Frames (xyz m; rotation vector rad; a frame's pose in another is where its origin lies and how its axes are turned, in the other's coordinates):
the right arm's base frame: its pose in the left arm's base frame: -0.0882 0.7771 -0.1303 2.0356 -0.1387 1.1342
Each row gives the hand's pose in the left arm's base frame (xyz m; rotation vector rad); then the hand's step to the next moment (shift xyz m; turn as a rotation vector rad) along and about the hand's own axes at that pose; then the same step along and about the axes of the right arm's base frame.
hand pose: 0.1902 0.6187 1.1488 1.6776 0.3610 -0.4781
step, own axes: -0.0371 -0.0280 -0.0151 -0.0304 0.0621 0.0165
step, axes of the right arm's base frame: -0.0235 0.0033 -0.0427 0.0454 0.0547 -0.0005
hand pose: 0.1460 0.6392 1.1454 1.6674 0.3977 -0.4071
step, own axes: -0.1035 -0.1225 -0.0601 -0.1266 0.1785 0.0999
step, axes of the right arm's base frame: -0.1055 -0.0135 -0.1342 0.1041 0.2168 0.0064
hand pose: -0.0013 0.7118 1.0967 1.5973 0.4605 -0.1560
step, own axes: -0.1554 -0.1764 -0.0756 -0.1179 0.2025 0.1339
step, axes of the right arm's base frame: -0.1944 0.0085 -0.1520 0.1215 0.2378 0.0390
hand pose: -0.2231 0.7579 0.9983 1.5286 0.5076 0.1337
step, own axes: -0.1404 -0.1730 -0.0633 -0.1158 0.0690 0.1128
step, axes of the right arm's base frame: -0.2156 0.0106 -0.0839 0.0045 0.1702 0.0435
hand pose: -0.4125 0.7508 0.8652 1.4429 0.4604 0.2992
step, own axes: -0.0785 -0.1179 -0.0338 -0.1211 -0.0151 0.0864
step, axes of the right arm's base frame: -0.1443 -0.0085 -0.0177 -0.0707 0.1240 0.0446
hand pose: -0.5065 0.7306 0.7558 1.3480 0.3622 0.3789
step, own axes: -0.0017 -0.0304 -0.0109 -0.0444 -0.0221 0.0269
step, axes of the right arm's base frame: -0.0262 -0.0186 0.0038 -0.0394 0.0352 0.0197
